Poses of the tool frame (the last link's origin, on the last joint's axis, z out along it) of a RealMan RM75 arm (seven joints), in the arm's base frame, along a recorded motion.
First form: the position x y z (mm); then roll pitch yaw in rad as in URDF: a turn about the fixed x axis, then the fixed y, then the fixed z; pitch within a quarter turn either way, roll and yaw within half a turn.
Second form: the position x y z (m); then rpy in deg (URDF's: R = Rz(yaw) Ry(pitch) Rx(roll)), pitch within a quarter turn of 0, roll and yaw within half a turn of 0. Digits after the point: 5 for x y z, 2 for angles.
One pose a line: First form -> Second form
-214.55 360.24 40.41 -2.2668 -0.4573 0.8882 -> -0.21455 0.36024 0.04041 -129.88 -26.20 50.89
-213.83 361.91 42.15 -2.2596 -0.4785 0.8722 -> -0.21383 0.36191 0.04215 -129.47 -27.42 49.97
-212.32 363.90 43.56 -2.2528 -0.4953 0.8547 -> -0.21232 0.36390 0.04356 -129.08 -28.38 48.97
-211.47 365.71 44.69 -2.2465 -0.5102 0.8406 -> -0.21147 0.36571 0.04469 -128.71 -29.23 48.16
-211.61 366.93 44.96 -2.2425 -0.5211 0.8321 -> -0.21161 0.36693 0.04496 -128.49 -29.86 47.68
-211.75 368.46 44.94 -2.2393 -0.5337 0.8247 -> -0.21175 0.36846 0.04494 -128.30 -30.58 47.25
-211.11 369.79 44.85 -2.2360 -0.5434 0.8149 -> -0.21111 0.36979 0.04485 -128.11 -31.13 46.69
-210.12 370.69 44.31 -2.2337 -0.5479 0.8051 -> -0.21012 0.37069 0.04431 -127.98 -31.39 46.13
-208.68 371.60 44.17 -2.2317 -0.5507 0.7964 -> -0.20868 0.37160 0.04417 -127.87 -31.55 45.63
